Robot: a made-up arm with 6 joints. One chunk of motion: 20 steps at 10 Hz.
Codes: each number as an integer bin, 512 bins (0 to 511) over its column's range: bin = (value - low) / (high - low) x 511, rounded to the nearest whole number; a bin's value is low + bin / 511 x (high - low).
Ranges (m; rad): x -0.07..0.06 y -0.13..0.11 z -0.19..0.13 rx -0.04..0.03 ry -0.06..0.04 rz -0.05..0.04
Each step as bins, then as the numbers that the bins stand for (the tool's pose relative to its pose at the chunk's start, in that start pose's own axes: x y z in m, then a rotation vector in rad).
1 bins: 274 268 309 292 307 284
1 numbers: -0.0003 -0.0041 0.0035 0.0000 0.0001 0.0000
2 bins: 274 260 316 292 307 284
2 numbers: -0.0003 -0.0079 0.0079 0.0000 0.0001 0.0000
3 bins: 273 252 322 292 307 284
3 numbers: -0.0005 -0.0116 0.0116 0.0000 0.0001 0.0000
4 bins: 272 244 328 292 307 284
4 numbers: -0.0008 -0.0154 0.0154 0.0000 0.0001 0.0000
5 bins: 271 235 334 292 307 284
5 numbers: -0.0011 -0.0196 0.0192 0.0000 0.0001 0.0000
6 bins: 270 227 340 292 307 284
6 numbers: -0.0013 -0.0234 0.0229 0.0000 0.0001 0.0000
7 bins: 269 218 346 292 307 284
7 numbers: -0.0016 -0.0276 0.0267 0.0000 0.0001 0.0000
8 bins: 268 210 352 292 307 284
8 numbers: -0.0018 -0.0314 0.0304 0.0000 0.0001 0.0000
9 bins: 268 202 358 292 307 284
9 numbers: -0.0018 -0.0351 0.0342 0.0000 0.0001 0.0000
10 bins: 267 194 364 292 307 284
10 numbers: -0.0021 -0.0389 0.0379 0.0000 0.0001 0.0000
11 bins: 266 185 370 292 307 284
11 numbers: -0.0023 -0.0431 0.0417 0.0000 0.0001 0.0000
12 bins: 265 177 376 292 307 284
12 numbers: -0.0026 -0.0469 0.0455 0.0000 0.0001 0.0000
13 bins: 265 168 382 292 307 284
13 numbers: -0.0026 -0.0511 0.0492 0.0000 0.0001 0.0000
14 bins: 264 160 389 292 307 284
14 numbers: -0.0028 -0.0549 0.0536 0.0000 0.0001 0.0000
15 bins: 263 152 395 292 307 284
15 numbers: -0.0031 -0.0586 0.0574 0.0000 0.0001 0.0000
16 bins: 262 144 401 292 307 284
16 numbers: -0.0033 -0.0624 0.0611 0.0000 0.0001 0.0000
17 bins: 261 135 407 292 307 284
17 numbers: -0.0036 -0.0666 0.0649 0.0000 0.0001 0.0000
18 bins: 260 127 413 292 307 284
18 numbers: -0.0039 -0.0704 0.0686 0.0000 0.0001 0.0000
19 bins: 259 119 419 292 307 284
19 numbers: -0.0041 -0.0741 0.0724 0.0000 0.0001 0.0000
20 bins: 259 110 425 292 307 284
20 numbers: -0.0041 -0.0783 0.0761 0.0000 0.0001 0.0000
